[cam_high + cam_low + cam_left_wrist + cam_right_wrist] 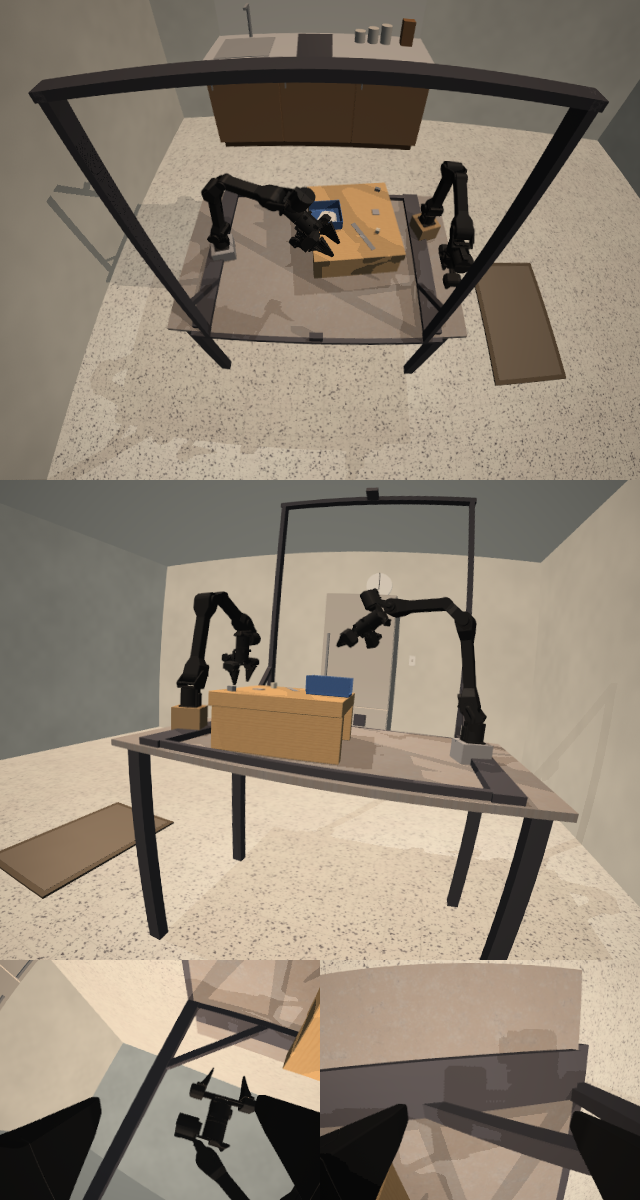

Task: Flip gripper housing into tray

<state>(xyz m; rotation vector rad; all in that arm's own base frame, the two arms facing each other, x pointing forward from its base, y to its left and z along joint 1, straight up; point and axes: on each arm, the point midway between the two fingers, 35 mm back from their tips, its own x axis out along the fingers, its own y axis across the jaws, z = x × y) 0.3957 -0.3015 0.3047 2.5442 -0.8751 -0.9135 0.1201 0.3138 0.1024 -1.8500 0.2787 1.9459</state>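
The blue tray is 25 cm ahead of my left hand, 18 cm below it and 6 cm to the right of it. Also, from my left hand: white gripper housing (24 cm ahead, 19 cm below, 4 cm to the right); then grey strip (20 cm below, 17 cm to the right, 15 cm ahead); then small pale block (23 cm to the right, 19 cm below, 17 cm ahead).
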